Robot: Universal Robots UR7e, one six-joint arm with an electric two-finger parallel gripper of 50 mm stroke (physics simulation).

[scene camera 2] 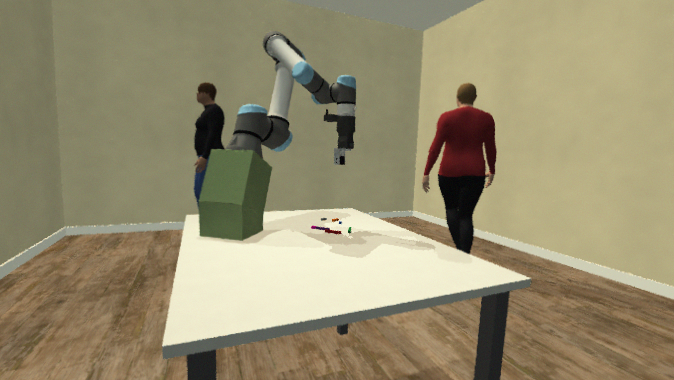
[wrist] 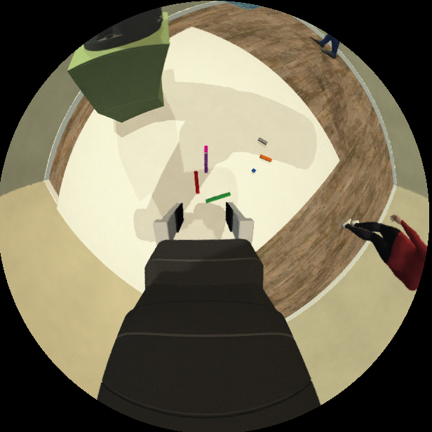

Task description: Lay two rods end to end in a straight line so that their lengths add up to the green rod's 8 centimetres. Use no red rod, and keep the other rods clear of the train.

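Frame: origin at the arm's base, x left, y back, z up, level; metres.
Seen in the pictures: gripper, fingertip midpoint: [scene camera 2: 339,164]; arm's base at its link origin: [scene camera 2: 243,158].
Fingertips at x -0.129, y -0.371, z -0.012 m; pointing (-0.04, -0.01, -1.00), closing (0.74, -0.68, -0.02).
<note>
Offsets run from my fingertips to a thing's top centre. Level surfaces: height alone.
A magenta rod @(dx +0.072, dy +0.083, dz -0.269 m) [wrist: 206,149] [scene camera 2: 314,227] and a purple rod [wrist: 206,163] lie end to end in a straight line on the table; whether a thin gap is between them is too small to tell. A dark red rod @(dx -0.019, dy +0.026, dz -0.269 m) [wrist: 197,182] [scene camera 2: 333,231] lies beside and below the purple rod's end, apart from it in the wrist view. A green rod @(dx -0.003, dy -0.054, dz -0.269 m) [wrist: 218,197] [scene camera 2: 349,230] lies slanted, apart from the others. A grey rod @(dx +0.228, dy -0.011, dz -0.269 m) [wrist: 262,141] [scene camera 2: 323,219], an orange rod @(dx +0.198, dy -0.060, dz -0.269 m) [wrist: 265,158] [scene camera 2: 335,220] and a small blue rod @(dx +0.140, dy -0.065, dz -0.269 m) [wrist: 253,171] [scene camera 2: 340,222] lie apart to the right. My gripper [wrist: 204,211] [scene camera 2: 340,164] is open and empty, high above the table.
The green pedestal [wrist: 125,80] [scene camera 2: 225,185] carries the arm's base on the white table @(dz -0.279 m) [scene camera 2: 280,280] [wrist: 105,210]. A person in red [scene camera 2: 467,145] [wrist: 407,255] stands beyond the table's right side. A person in black [scene camera 2: 210,127] stands behind the pedestal.
</note>
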